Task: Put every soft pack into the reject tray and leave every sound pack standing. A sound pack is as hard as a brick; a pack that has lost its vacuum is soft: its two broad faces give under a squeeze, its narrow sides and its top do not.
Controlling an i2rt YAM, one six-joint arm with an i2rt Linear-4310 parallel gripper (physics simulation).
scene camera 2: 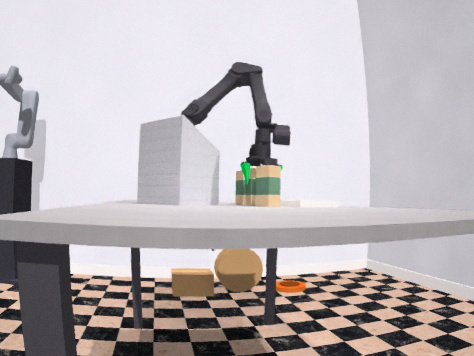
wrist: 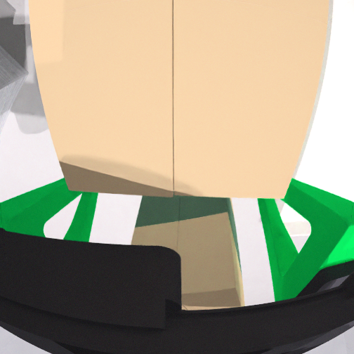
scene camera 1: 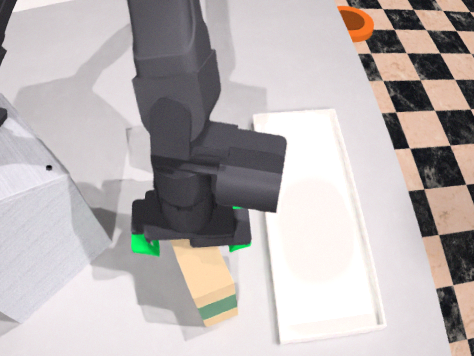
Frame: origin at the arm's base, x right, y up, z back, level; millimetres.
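Seen in the pictures: gripper, between the fingertips: (scene camera 2: 260, 185); arm's base, origin of its link: (scene camera 2: 179, 137).
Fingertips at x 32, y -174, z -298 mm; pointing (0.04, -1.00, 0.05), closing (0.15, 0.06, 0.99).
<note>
Offsets run from my fingertips to a thing's top centre. "pt": to the spot under its first point.
A tan pack with a green band {dy +68, dx +43, dz -21 mm} (scene camera 1: 205, 280) (scene camera 2: 268, 186) (wrist: 175, 100) stands upright at the near end of the row. A second pack (wrist: 200, 265) stands behind it, seen low between the fingers in the wrist view. Parts of packs farther back {pt dy -2, dx -186, dz +60 mm} (scene camera 2: 239, 187) show in scene camera 2; the arm hides them in scene camera 1. My gripper (scene camera 1: 194, 250) (scene camera 2: 263, 181) (wrist: 176, 174) is open, pointing down low over the row, its green fingers on either side by the near pack's rear end. Contact cannot be told. The white reject tray {dy -50, dx -100, dz -167 mm} (scene camera 1: 367, 260) (scene camera 2: 325, 204) lies to the right.
A large grey block (scene camera 1: 40, 240) (scene camera 2: 160, 165) stands left of the packs. The tabletop (scene camera 1: 410, 280) (scene camera 2: 150, 230) ends right of the tray. An orange ring (scene camera 1: 369, 31) (scene camera 2: 291, 290) lies on the floor. Another arm (scene camera 2: 29, 117) stands at the far left.
</note>
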